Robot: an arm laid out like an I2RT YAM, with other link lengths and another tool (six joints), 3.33 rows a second.
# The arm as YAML. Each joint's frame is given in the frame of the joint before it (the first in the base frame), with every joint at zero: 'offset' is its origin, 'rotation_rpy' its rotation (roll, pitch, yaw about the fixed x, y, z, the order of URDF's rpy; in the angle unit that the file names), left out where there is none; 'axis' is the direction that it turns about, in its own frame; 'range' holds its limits. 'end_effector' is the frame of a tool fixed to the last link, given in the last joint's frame.
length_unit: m
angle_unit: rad
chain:
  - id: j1
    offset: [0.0, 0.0, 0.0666]
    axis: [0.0, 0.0, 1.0]
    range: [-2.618, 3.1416]
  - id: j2
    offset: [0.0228, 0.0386, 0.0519]
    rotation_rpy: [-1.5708, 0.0, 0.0]
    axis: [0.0, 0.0, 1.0]
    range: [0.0, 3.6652]
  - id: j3
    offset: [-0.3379, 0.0, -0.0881]
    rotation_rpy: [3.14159, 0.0, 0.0]
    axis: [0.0, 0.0, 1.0]
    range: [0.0, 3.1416]
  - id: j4
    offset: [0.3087, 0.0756, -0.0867]
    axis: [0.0, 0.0, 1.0]
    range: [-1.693, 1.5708]
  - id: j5
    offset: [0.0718, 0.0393, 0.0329]
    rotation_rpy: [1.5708, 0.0, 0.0]
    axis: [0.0, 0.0, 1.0]
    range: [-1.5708, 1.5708]
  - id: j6
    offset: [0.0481, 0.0, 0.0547]
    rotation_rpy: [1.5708, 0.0, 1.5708]
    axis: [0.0, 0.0, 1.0]
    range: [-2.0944, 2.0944]
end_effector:
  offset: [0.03, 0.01, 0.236]
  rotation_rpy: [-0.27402, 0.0, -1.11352]
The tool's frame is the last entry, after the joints.
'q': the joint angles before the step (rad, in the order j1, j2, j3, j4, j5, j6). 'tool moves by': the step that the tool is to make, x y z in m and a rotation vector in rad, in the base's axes. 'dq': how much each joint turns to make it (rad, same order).
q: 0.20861 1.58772 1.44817 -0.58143 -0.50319 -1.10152
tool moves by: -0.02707 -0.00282 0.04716 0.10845 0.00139 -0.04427
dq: -0.00914 -0.10716 -0.02000 -0.00599 -0.03973 0.12107
